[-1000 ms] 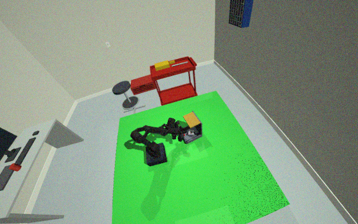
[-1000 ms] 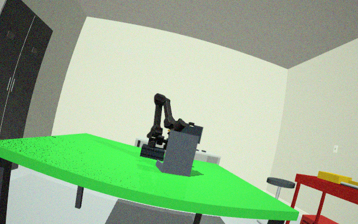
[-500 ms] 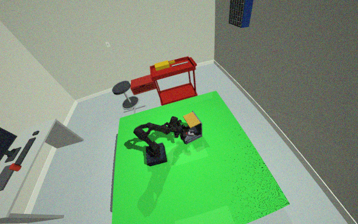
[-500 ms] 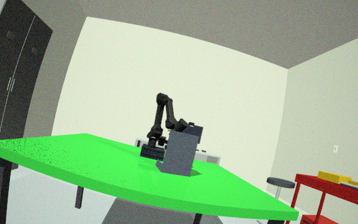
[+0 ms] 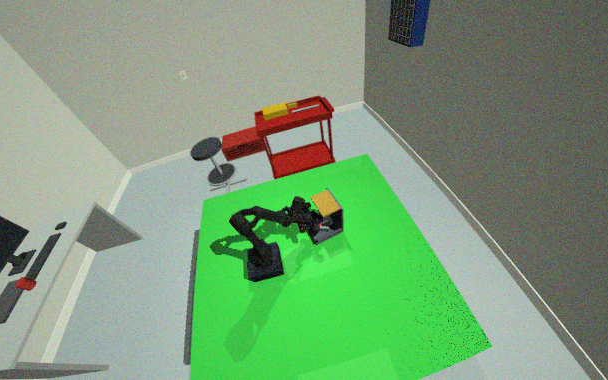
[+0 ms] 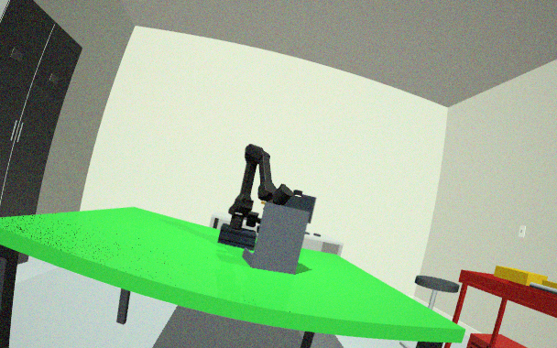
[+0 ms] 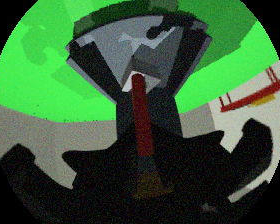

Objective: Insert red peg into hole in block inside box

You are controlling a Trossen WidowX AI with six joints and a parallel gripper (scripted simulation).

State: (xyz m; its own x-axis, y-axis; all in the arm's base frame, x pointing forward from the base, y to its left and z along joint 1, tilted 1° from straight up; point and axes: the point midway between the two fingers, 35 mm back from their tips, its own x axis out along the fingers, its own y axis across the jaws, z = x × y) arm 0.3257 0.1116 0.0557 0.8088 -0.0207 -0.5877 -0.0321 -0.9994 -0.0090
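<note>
The back wall is 8 cm ahead of my gripper tip, 2 cm to the left of it and 2 cm above it. From my gripper tip the other things lie so: orange roof: 3 cm ahead, 2 cm to the left, 12 cm above; red peg: 3 cm behind, 1 cm below; box floor: 1 cm to the left, 10 cm below.
</note>
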